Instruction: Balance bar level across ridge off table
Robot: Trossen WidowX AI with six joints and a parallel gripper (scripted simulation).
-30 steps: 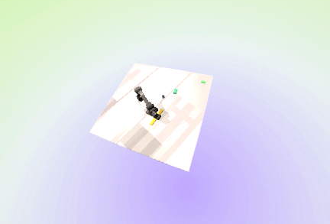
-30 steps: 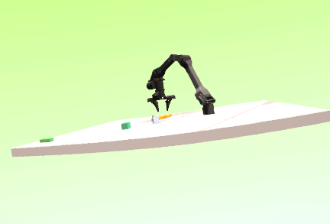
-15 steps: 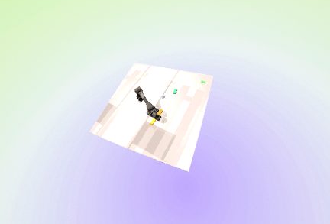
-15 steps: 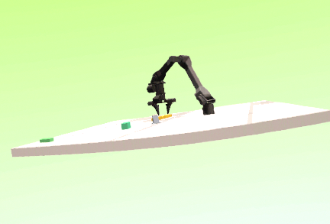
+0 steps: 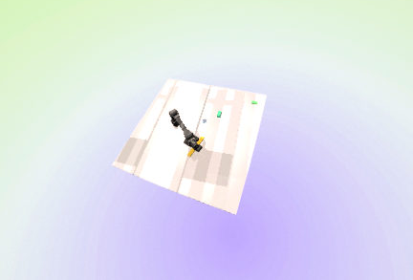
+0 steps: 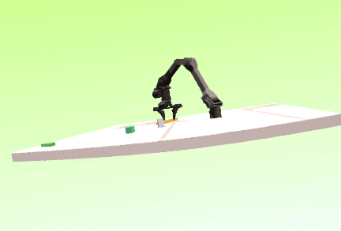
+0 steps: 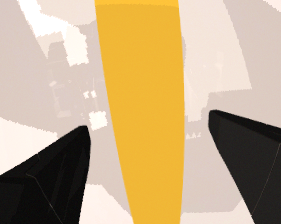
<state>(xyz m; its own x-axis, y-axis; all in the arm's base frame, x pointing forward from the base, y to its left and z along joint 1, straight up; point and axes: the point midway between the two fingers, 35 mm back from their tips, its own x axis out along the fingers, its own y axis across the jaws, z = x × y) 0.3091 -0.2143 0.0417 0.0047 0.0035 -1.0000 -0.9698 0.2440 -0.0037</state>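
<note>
The yellow bar is 1 cm ahead of my gripper tip and 3 cm to the left of it. Also, from my gripper tip: flat green block (43 cm ahead, 71 cm to the left).
</note>
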